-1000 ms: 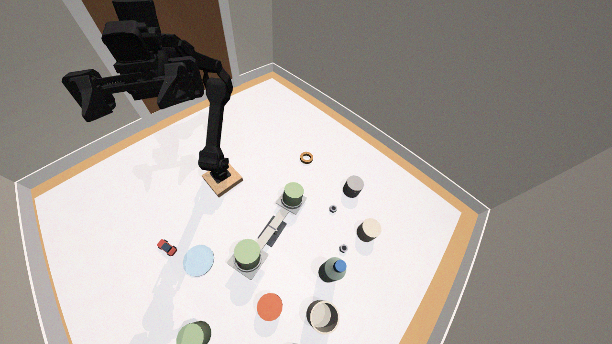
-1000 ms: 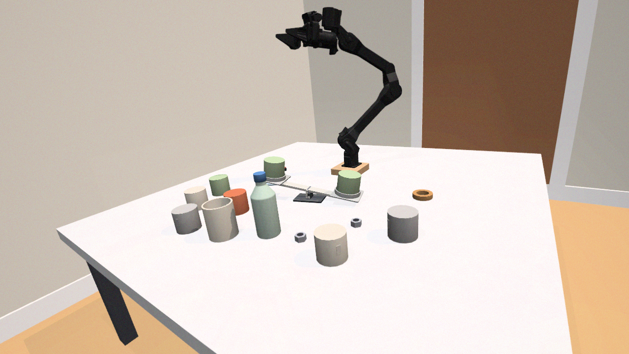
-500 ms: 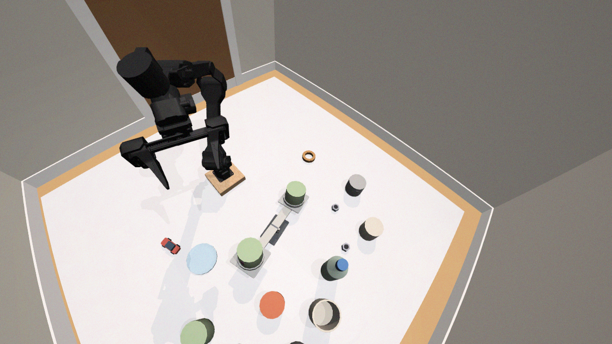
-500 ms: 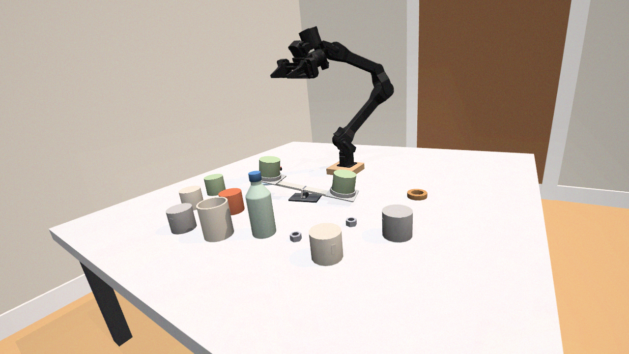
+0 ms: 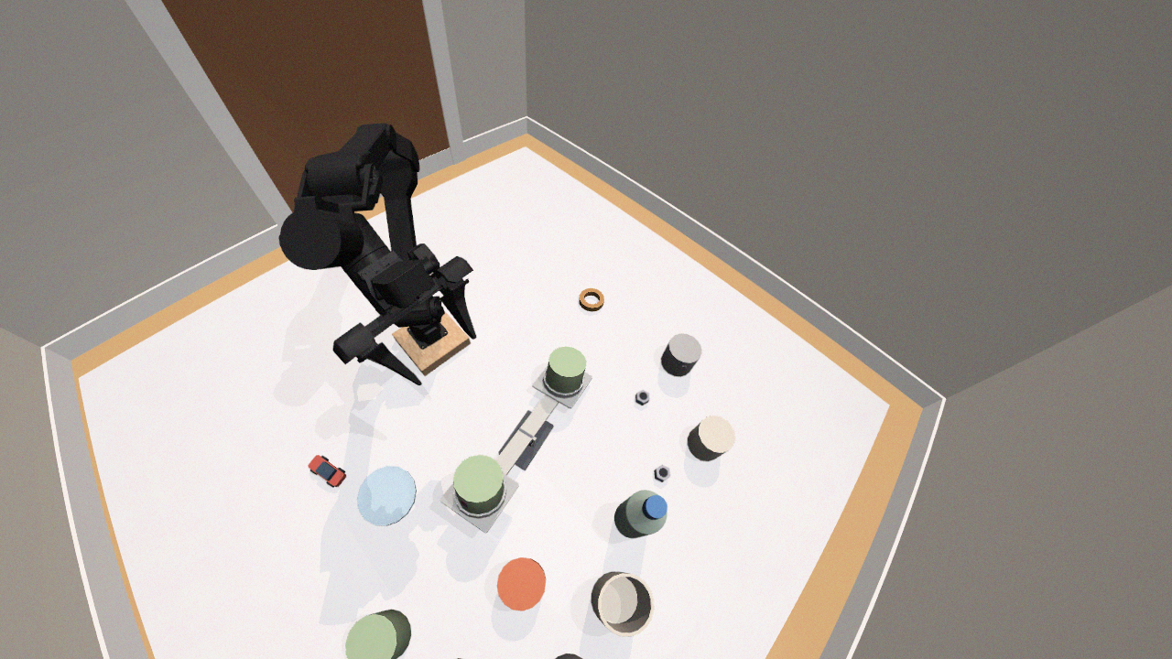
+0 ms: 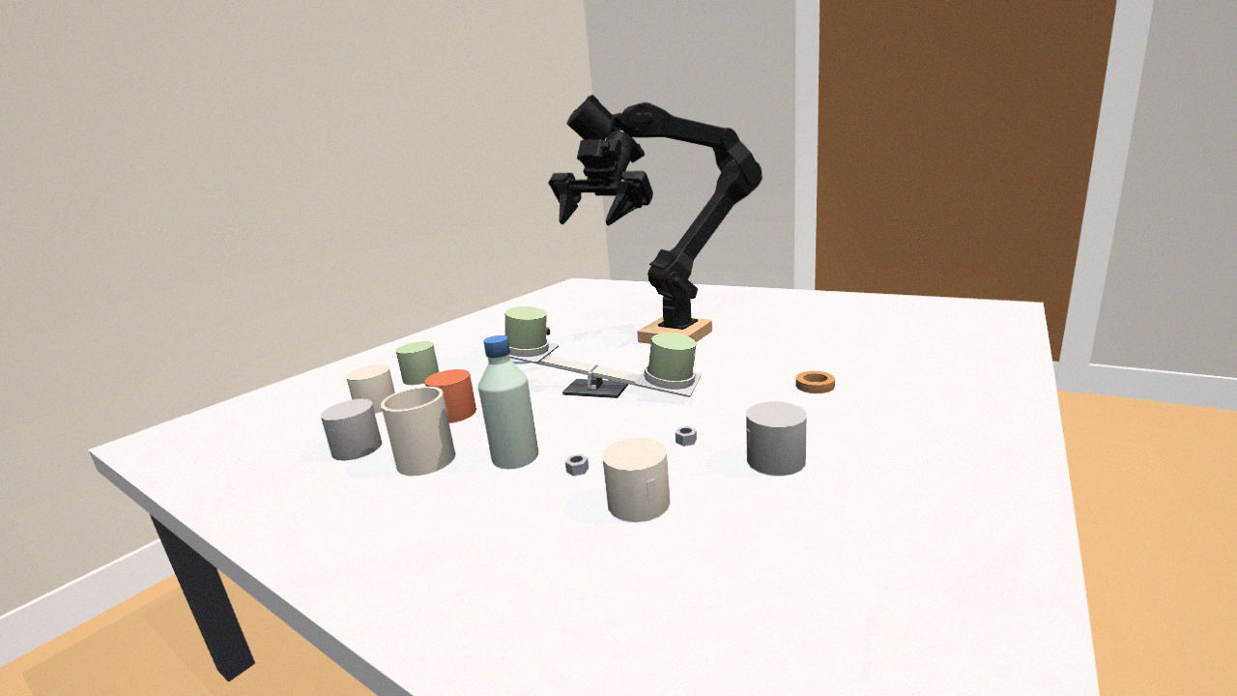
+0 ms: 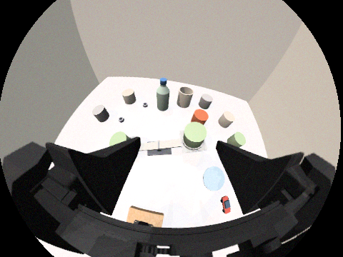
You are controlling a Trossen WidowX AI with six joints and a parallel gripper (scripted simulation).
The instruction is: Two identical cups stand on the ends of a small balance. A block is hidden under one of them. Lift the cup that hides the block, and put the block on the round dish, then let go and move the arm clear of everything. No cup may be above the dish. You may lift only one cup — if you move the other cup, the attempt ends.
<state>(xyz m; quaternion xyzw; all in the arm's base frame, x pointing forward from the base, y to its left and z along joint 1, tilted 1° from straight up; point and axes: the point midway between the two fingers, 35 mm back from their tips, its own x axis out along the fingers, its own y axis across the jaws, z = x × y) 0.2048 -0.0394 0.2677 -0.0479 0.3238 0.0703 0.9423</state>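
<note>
My gripper tip is 230 mm above the pale green block, 180 mm to the right of it and 40 mm short of it. Round my gripper tip: bottle 310 mm ahead, 160 mm below, 100 mm to the left; dish 270 mm below, 200 mm to the right, 10 mm behind; orange cup 240 mm ahead, 230 mm below, 110 mm to the right.
</note>
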